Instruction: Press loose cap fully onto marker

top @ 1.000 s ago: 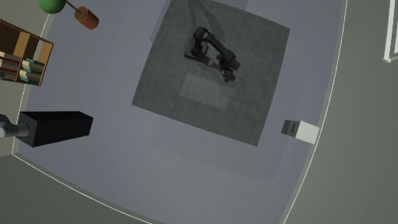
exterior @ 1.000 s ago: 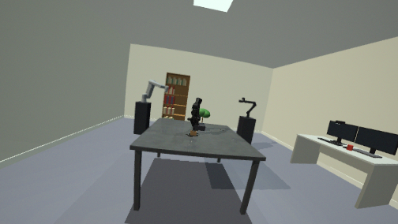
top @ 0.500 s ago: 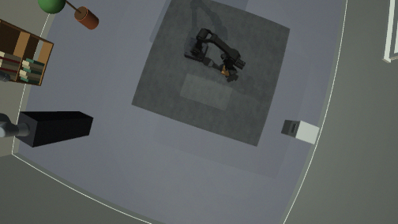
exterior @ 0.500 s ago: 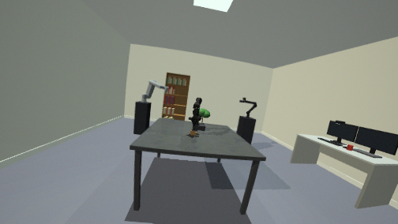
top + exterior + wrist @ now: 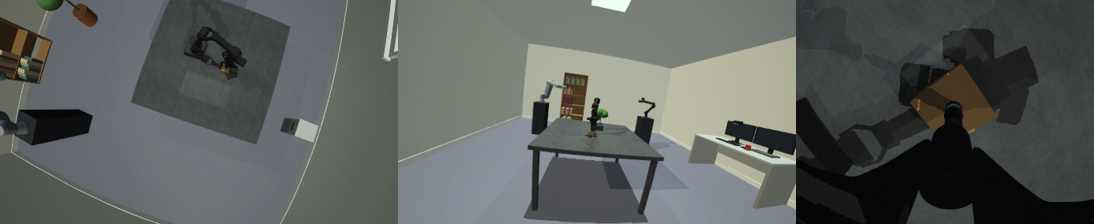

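My gripper tip is 11 cm above the holder block. The rest, counted from my gripper tip: dark cap 1 cm above.
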